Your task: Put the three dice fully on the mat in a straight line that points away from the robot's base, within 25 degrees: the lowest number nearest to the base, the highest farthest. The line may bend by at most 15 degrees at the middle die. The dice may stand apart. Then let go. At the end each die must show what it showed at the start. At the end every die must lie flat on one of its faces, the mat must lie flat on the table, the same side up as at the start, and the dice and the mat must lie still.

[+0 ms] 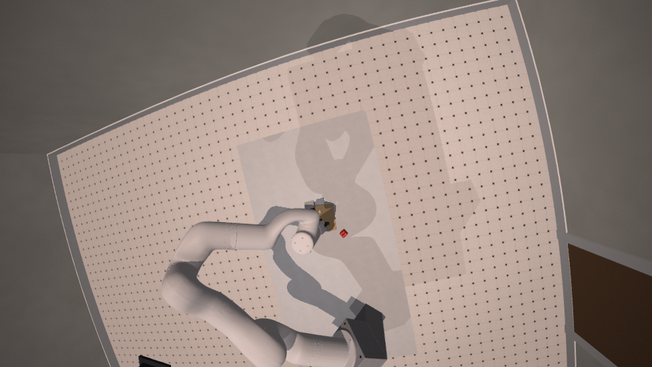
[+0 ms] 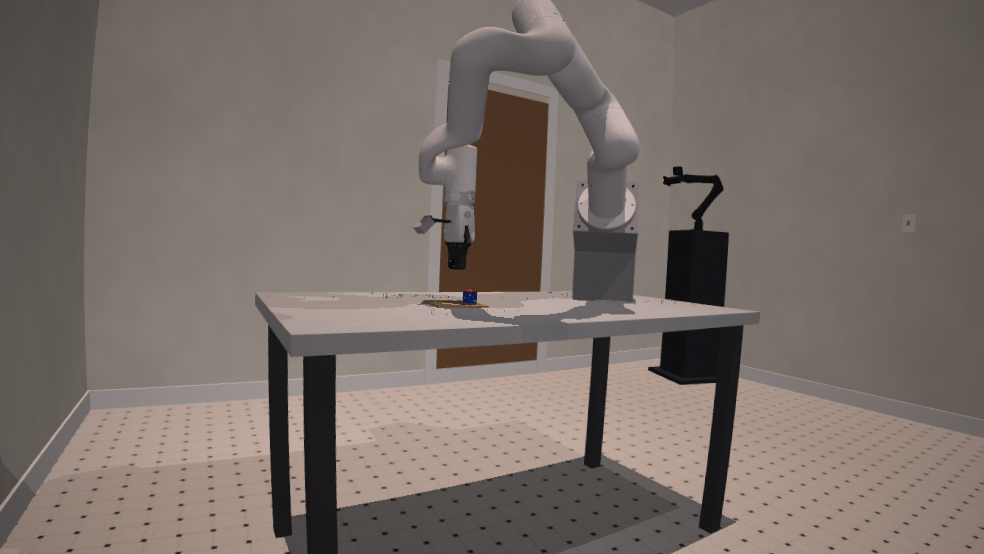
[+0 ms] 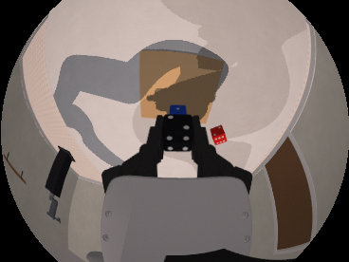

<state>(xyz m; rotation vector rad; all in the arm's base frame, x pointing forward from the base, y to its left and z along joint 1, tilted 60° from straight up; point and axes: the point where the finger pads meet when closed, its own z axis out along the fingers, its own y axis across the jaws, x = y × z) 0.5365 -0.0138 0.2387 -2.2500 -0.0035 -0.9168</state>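
Now: the tan mat 120 mm below my hand. From my hand the other things lie so: black die 10 mm below; then blue die 100 mm below, 40 mm behind, 10 mm to the right; then red die 120 mm to the right, 100 mm below, 70 mm behind.
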